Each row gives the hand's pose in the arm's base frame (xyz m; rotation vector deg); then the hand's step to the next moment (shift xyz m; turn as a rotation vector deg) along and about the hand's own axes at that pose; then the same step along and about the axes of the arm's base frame.
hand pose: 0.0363 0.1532 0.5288 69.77 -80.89 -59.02
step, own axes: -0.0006 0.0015 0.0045 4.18 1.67 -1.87
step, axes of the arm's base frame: -0.0047 0.0008 0.0006 1.43 -3.91 2.53
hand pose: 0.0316 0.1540 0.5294 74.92 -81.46 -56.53
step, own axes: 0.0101 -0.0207 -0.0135 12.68 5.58 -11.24
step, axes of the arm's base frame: 0.0182 -0.0118 -0.0156 9.62 -11.63 9.51
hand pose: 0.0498 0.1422 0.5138 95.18 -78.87 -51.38
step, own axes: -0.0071 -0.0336 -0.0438 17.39 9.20 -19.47
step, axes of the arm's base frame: 0.0522 0.0162 -0.0104 16.12 -15.59 16.23
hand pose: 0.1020 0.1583 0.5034 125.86 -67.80 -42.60
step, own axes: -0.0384 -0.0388 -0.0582 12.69 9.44 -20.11
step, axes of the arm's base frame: 0.0438 0.0625 0.0233 14.24 -11.54 17.85
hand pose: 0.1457 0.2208 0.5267 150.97 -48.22 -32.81
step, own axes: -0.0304 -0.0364 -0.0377 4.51 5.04 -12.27
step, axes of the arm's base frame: 0.0121 0.0532 0.0263 6.62 -4.52 11.49
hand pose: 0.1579 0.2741 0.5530 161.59 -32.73 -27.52
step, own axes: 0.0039 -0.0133 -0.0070 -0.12 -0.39 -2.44
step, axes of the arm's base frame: 0.0104 0.0114 0.0017 0.90 0.77 2.17
